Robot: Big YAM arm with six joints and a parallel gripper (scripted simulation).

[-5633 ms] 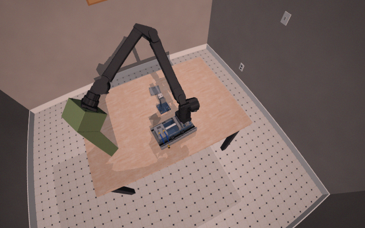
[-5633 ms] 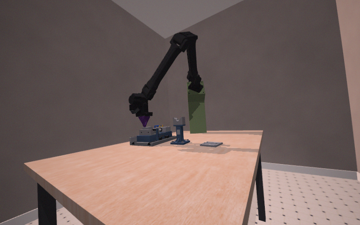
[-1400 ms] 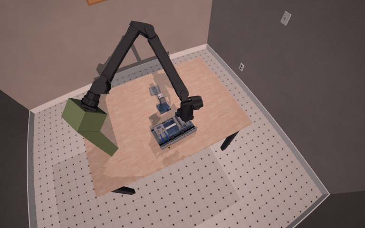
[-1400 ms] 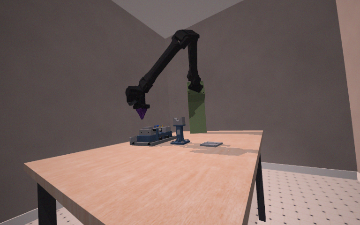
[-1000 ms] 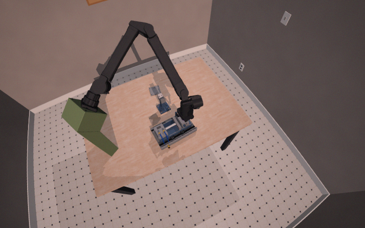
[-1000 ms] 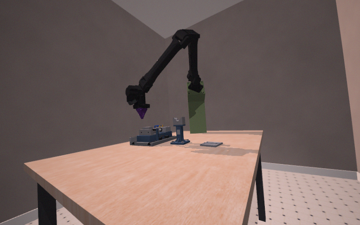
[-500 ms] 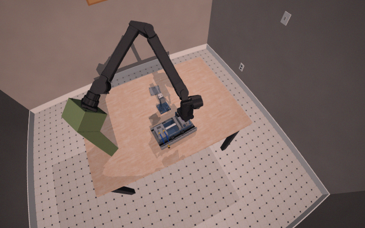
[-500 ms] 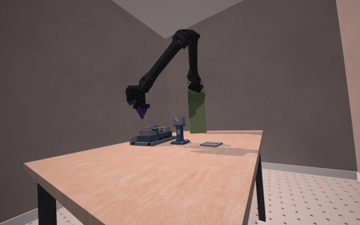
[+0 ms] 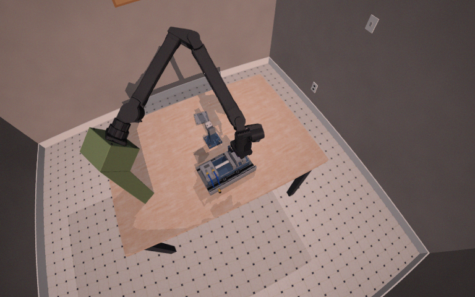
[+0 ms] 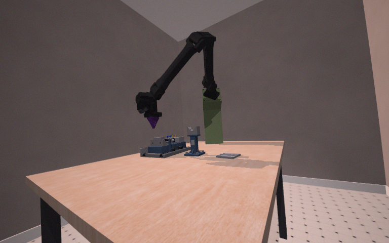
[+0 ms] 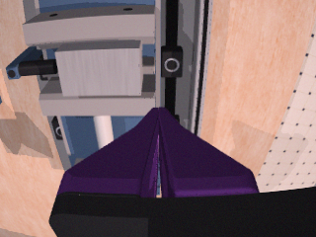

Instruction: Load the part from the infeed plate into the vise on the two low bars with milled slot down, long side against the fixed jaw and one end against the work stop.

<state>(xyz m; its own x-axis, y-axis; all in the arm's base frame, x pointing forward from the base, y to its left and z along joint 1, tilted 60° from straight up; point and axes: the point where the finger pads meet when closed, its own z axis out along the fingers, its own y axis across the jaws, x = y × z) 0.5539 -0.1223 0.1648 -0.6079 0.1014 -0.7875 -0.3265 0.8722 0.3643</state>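
The part is 20 mm behind my hand, 40 mm to the left of it and 90 mm below it. The rest, counted from my hand: fixed jaw 60 mm to the left, 100 mm below; work stop rod 50 mm behind, 90 mm to the left, 90 mm below; moving jaw 60 mm behind, 30 mm to the left, 100 mm below.
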